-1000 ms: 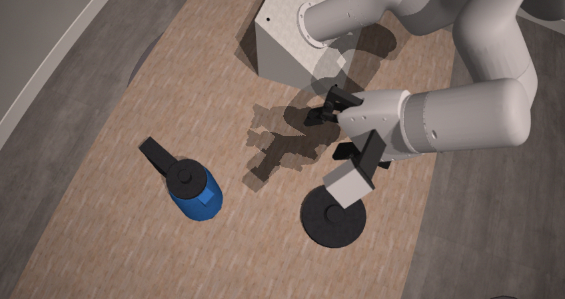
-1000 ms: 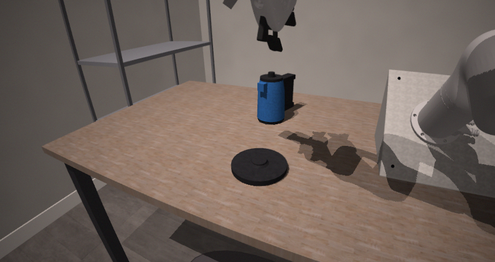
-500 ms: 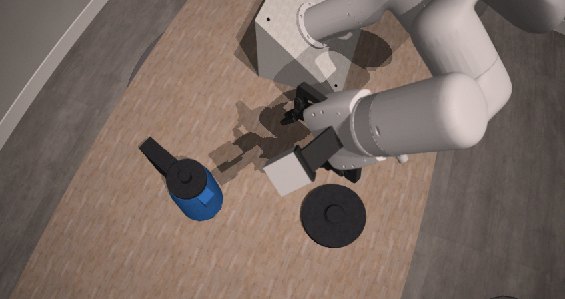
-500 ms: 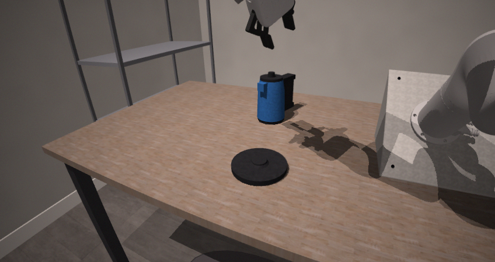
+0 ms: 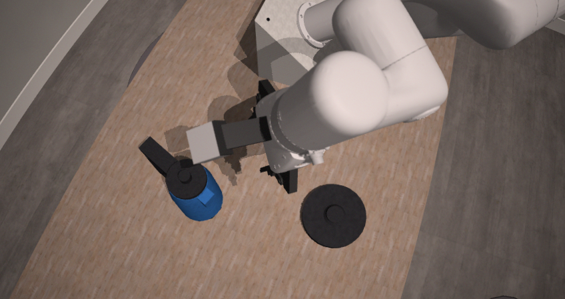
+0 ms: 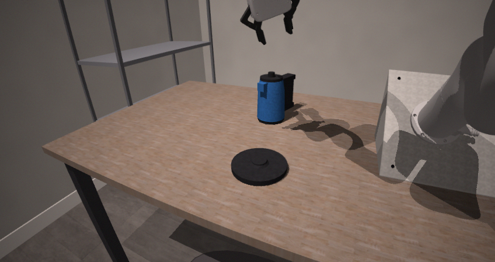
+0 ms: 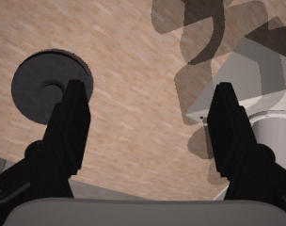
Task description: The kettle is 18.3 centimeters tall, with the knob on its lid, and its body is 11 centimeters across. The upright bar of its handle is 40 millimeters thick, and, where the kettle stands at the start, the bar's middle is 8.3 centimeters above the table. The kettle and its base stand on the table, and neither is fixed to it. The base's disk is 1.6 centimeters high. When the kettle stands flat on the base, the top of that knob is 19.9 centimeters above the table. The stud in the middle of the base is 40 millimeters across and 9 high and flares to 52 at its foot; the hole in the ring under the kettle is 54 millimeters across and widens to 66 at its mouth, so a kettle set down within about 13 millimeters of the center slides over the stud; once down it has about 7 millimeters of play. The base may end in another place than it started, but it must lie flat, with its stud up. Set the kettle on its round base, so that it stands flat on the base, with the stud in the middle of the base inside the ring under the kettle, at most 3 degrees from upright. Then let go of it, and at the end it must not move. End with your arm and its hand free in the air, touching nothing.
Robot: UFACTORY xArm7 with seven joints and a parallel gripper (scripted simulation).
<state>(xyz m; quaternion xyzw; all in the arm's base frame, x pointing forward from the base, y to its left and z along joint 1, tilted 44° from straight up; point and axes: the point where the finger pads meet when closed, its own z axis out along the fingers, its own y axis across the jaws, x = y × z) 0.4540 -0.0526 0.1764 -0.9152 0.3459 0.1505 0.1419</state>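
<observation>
The blue kettle lies 240 mm below my hand, 180 mm to the right of it and 70 mm ahead of it. Round my hand: round black base (320 mm below, 150 mm to the left, 30 mm behind).
</observation>
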